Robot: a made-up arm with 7 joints.
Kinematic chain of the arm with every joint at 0, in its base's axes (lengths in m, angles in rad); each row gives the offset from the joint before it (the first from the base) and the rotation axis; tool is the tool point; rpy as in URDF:
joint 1: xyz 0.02 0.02 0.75 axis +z
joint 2: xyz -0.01 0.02 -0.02 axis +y
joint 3: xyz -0.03 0 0.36 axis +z
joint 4: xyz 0.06 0 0.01 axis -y
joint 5: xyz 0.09 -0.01 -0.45 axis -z
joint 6: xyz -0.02 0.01 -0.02 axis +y
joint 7: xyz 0.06 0 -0.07 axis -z
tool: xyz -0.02 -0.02 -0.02 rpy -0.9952 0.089 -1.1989
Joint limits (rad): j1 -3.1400..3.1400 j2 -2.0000..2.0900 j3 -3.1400..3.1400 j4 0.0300..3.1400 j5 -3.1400..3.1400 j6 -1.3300..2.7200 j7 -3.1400..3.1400
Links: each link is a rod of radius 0.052 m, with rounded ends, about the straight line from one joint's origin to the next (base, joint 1, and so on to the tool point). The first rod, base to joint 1, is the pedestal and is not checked.
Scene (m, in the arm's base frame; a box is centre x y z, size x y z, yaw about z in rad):
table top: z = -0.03
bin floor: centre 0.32 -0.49 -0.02 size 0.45 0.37 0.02 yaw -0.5
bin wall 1: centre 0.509 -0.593 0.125 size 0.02 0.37 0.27 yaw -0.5
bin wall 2: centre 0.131 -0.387 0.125 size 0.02 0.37 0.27 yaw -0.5
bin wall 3: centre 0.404 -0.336 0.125 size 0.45 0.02 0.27 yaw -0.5
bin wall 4: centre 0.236 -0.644 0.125 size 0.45 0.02 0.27 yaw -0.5
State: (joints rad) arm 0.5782 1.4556 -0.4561 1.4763 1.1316 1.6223 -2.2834
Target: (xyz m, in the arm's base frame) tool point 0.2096 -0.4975 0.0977
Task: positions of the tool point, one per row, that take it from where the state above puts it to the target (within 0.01 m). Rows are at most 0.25 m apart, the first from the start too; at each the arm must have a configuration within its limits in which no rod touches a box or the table.
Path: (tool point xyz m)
1: 0.5594 -0.0175 0.2754
2: 0.6260 -0.1499 0.3668
3: 0.6598 -0.2741 0.4795
4: 0.5388 -0.4223 0.3840
5: 0.3751 -0.5227 0.2924
6: 0.3002 -0.5192 0.1917
7: 0.2096 -0.4975 0.0977

